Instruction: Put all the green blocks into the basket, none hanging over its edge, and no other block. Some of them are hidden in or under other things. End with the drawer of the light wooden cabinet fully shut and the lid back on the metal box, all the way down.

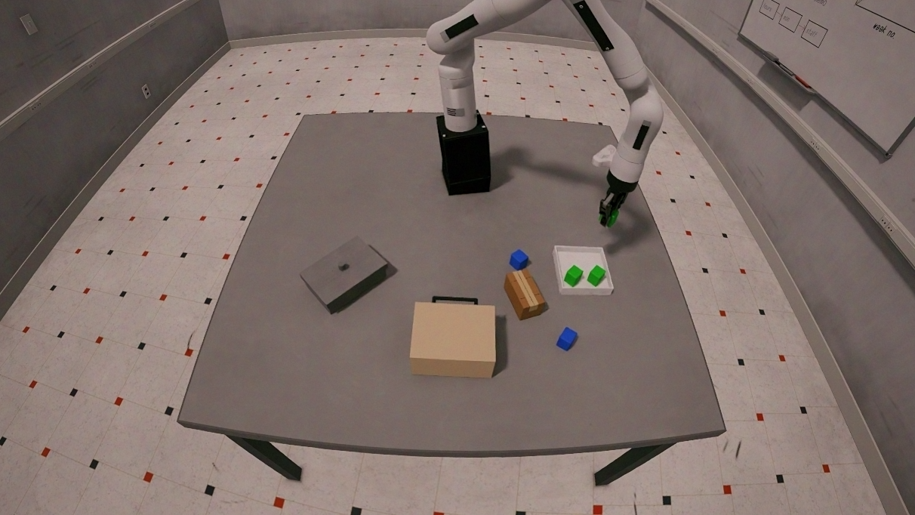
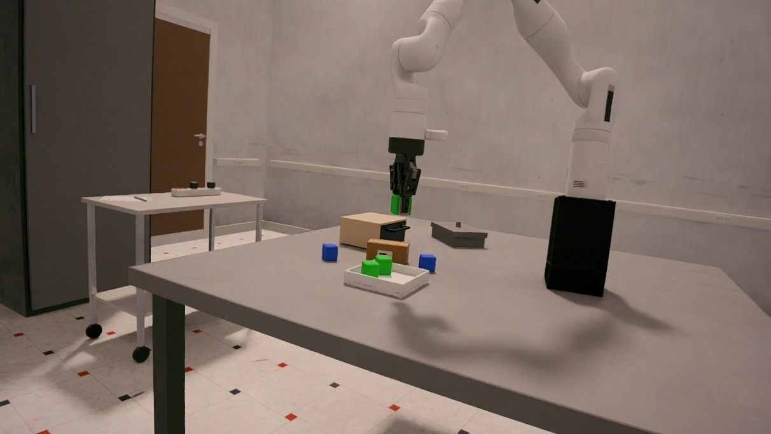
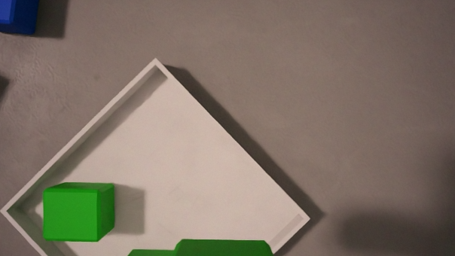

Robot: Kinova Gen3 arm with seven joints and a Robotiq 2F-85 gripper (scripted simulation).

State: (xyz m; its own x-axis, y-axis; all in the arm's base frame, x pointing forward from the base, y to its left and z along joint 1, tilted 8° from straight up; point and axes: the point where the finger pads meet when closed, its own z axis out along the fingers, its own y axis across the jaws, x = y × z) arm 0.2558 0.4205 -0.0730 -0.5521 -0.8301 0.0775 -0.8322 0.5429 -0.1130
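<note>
My gripper is now 40 mm short of the white basket, 30 mm to the left of it and 170 mm above it. The rest, counted from my hand: light wooden cabinet: 330 mm ahead, 320 mm to the right, 150 mm below; then brown cardboard box: 160 mm ahead, 180 mm to the right, 150 mm below; then drawer: 320 mm ahead, 320 mm to the right, 150 mm below.
</note>
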